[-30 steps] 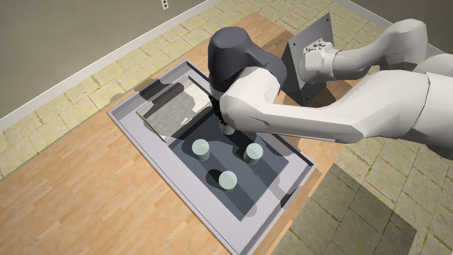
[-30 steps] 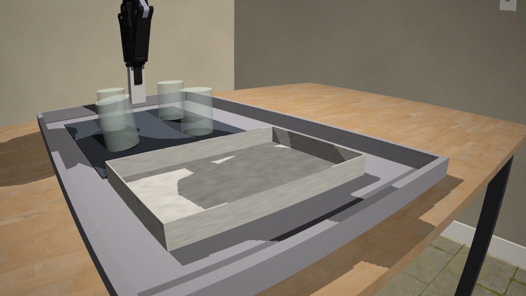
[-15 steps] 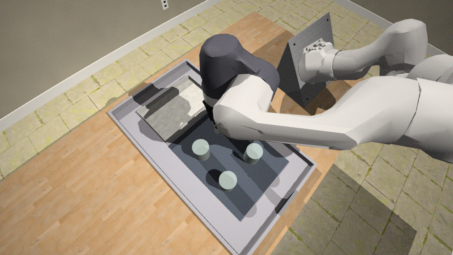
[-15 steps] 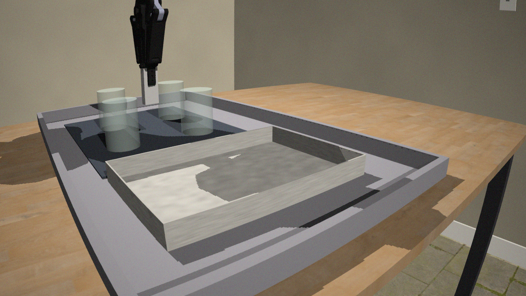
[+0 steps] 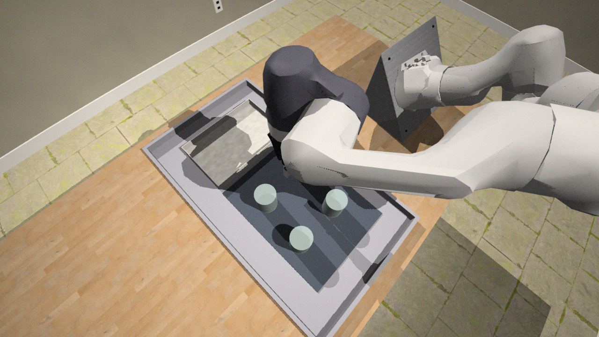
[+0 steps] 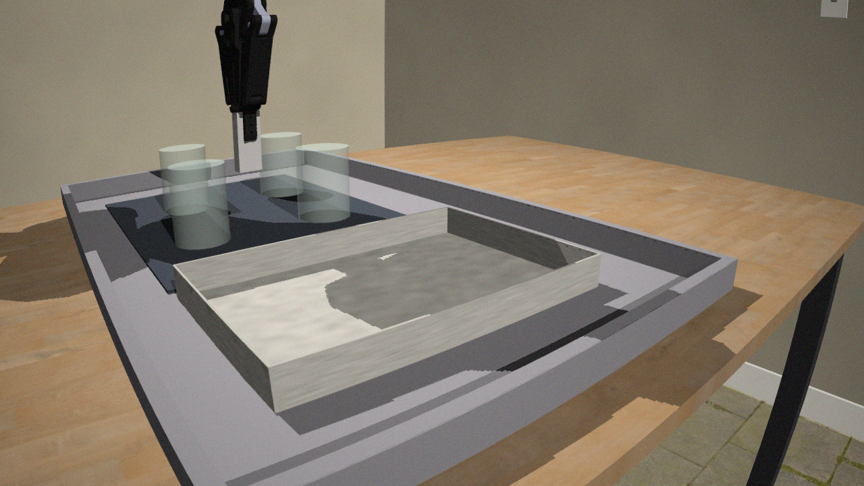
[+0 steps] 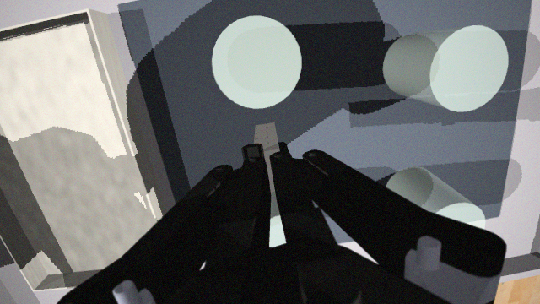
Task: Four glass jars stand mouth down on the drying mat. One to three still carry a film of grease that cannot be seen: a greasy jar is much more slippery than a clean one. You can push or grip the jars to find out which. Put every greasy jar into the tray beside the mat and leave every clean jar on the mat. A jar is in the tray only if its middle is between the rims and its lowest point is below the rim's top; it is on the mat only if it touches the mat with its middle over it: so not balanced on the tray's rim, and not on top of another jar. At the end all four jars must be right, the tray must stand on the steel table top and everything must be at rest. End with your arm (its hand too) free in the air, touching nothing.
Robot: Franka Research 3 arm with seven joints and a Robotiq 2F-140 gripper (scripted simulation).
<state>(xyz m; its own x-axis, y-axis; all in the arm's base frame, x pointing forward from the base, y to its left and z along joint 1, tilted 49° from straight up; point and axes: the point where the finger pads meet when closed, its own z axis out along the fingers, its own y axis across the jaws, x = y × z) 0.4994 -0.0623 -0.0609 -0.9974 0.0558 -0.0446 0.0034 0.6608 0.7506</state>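
Right now the steel table top is 4 cm ahead of my hand, 3 cm to the right of it and 11 cm below it. The rest, counted from my hand: dark drying mat (2 cm ahead, 8 cm to the left, 10 cm below); then tray (2 cm ahead, 24 cm to the right, 10 cm below).
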